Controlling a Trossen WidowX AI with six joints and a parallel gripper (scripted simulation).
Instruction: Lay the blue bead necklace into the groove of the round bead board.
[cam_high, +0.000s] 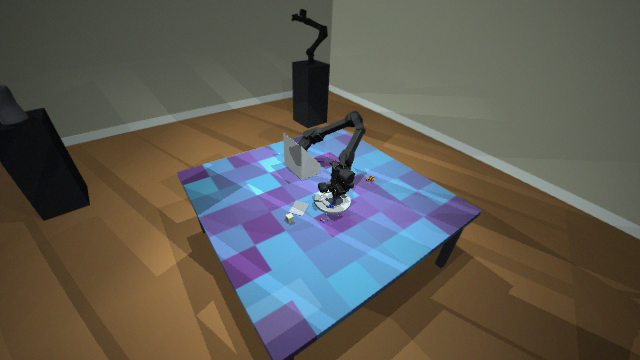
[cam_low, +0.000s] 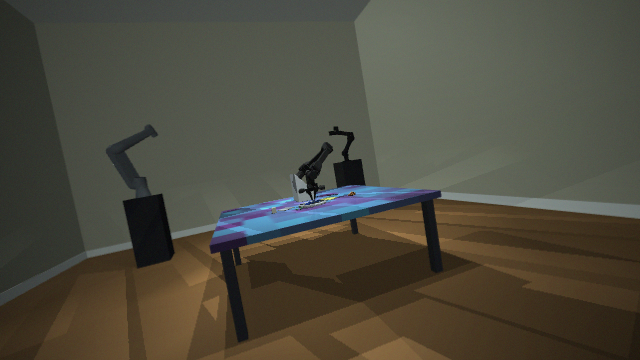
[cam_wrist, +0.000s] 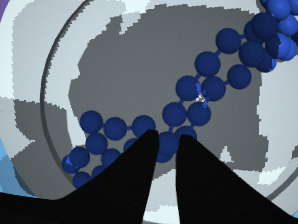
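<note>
My gripper tip is now 10 mm to the left of the round white bead board and 10 mm above it. From my gripper tip the other things lie so: cream cube (20 mm behind, 290 mm to the right); yellow patch (100 mm behind, 150 mm to the left, 20 mm below); flat grey square (70 mm behind, 190 mm to the right, 20 mm below).
</note>
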